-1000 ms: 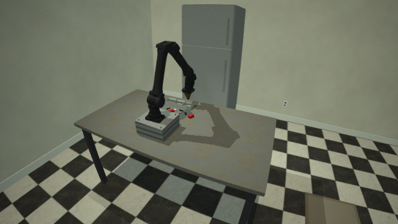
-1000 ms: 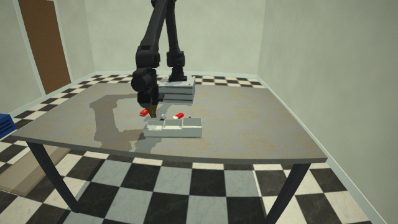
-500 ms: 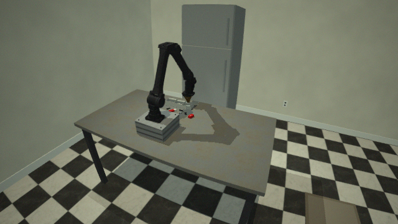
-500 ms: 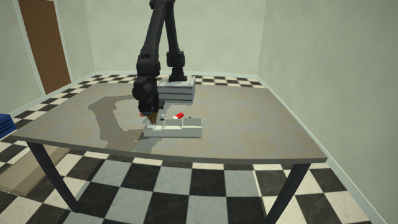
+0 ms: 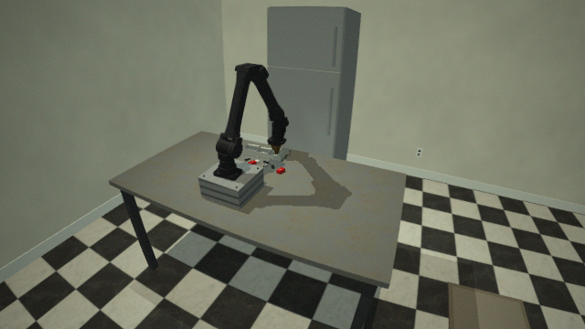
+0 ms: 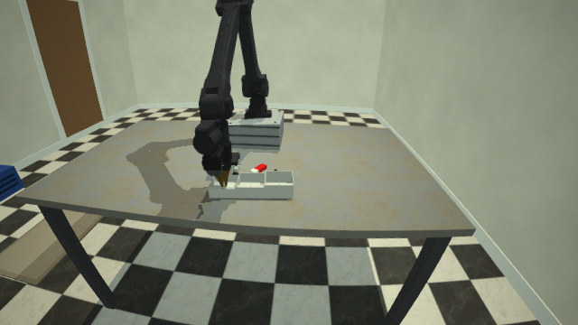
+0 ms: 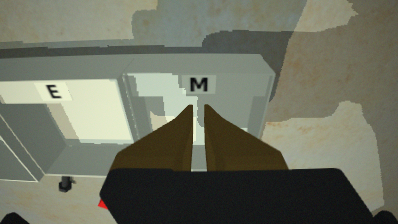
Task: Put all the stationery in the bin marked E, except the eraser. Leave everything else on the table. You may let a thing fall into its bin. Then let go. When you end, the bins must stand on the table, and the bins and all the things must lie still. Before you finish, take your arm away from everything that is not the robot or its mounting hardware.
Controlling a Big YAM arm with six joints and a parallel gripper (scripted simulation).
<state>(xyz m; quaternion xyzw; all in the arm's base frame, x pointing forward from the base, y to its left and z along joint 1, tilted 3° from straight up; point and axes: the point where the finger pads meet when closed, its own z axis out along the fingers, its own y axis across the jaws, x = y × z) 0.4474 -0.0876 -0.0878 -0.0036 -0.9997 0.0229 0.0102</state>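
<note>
My gripper is now 10 mm past the joined bins and 80 mm to the right of it. The rest, counted from my hand: black AAA battery: 100 mm behind, 30 mm to the left, 20 mm below; grey pencil sharpener: 140 mm behind, 20 mm to the left, 20 mm below; black die: 140 mm behind, 30 mm to the right, 20 mm below.
</note>
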